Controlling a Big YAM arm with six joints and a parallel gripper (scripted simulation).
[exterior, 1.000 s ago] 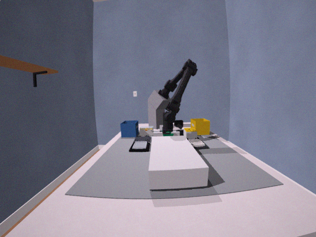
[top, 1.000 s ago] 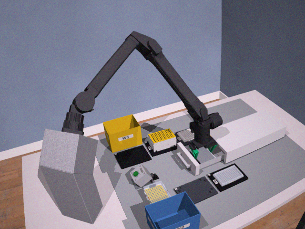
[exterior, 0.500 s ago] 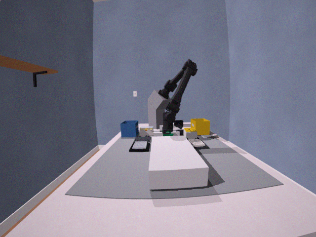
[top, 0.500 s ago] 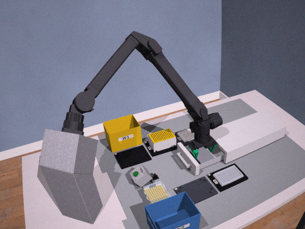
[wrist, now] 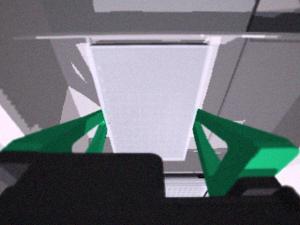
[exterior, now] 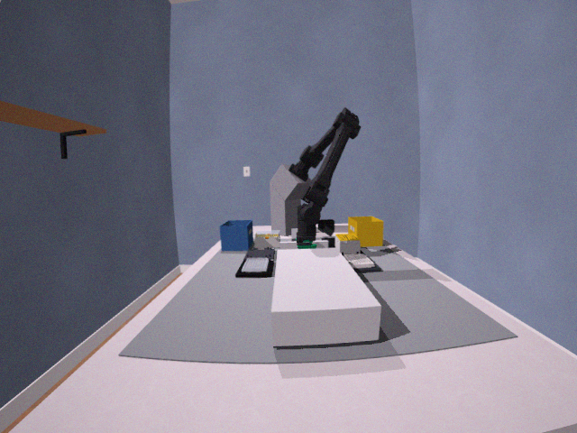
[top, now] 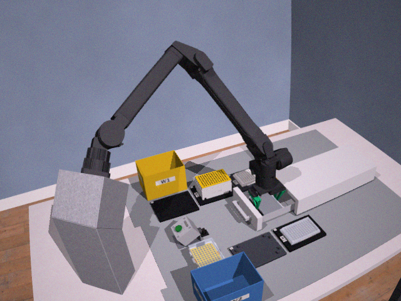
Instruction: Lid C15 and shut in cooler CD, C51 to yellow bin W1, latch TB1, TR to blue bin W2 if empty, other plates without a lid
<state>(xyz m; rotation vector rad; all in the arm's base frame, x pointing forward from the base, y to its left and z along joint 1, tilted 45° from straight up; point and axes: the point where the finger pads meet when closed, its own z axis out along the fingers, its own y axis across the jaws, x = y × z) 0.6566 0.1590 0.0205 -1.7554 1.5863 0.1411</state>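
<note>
Right now the clear plate lid is right at my hand. From my hand the other things lie so: black plate (right at my hand); then white cooler CD (160 mm ahead, 40 mm to the left, 10 mm above); then cooler drawer (40 mm ahead, 10 mm to the left).
</note>
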